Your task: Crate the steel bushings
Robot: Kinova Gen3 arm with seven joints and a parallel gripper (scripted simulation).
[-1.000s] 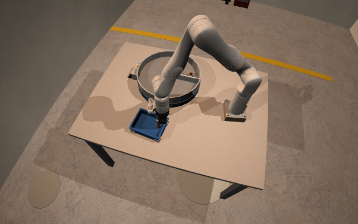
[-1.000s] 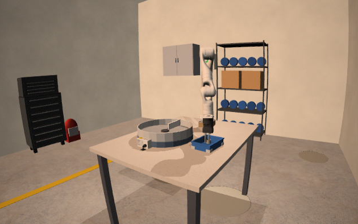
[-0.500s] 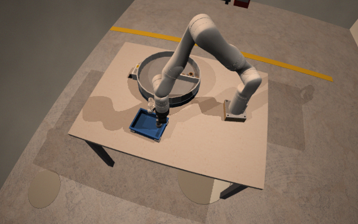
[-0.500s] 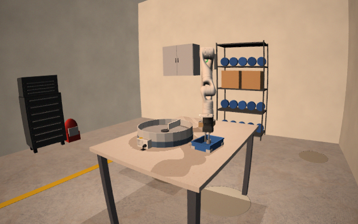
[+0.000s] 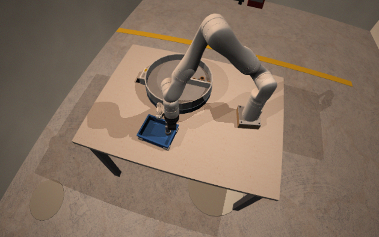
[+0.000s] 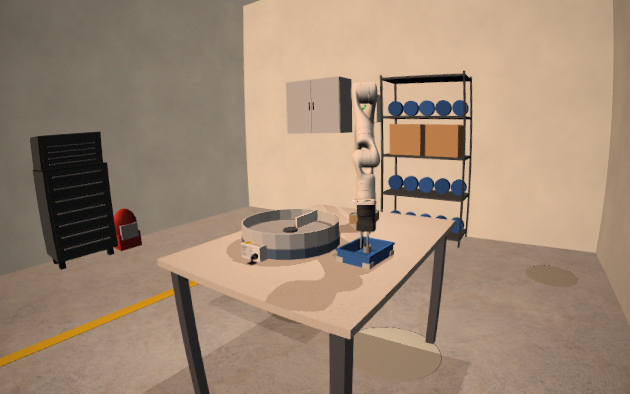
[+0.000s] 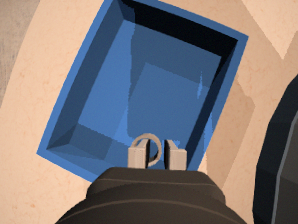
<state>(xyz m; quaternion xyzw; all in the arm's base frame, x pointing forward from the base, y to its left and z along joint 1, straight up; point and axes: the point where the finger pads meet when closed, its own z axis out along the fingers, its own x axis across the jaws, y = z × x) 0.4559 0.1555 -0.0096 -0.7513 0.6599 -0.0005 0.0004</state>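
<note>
My hand is 5 cm short of the blue crate, 2 cm to the right of it and 2 cm above it.
</note>
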